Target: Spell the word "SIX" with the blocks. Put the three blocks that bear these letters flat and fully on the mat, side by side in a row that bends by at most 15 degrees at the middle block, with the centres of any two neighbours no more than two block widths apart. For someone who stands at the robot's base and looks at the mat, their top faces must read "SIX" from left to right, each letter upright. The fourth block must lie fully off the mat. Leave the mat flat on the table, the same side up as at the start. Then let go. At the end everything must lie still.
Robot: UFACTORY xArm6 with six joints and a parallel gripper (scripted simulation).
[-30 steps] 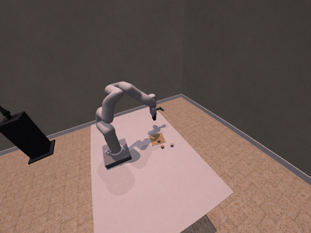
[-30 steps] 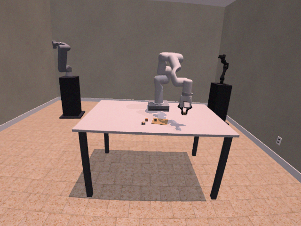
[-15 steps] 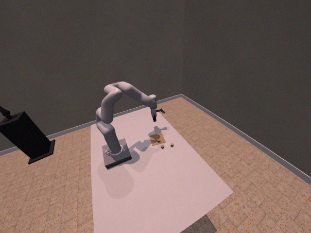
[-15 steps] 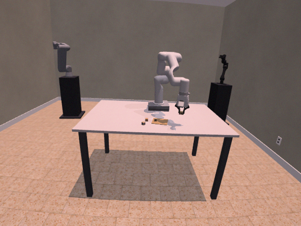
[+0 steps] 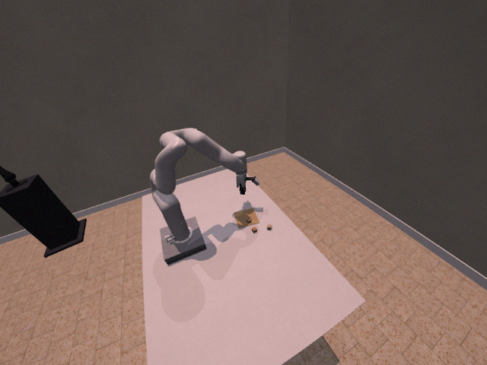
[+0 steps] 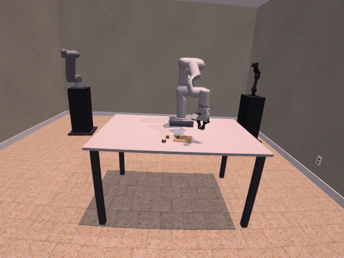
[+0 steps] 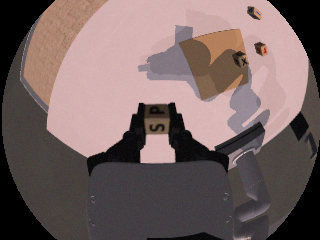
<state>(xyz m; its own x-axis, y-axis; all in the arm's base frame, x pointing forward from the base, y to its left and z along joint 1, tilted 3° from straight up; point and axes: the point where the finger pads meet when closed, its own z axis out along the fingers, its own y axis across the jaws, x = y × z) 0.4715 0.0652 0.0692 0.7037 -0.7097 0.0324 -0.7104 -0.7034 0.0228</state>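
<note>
The tan mat is 12 cm to the right of my hand, 12 cm below it and 6 cm behind it.
</note>
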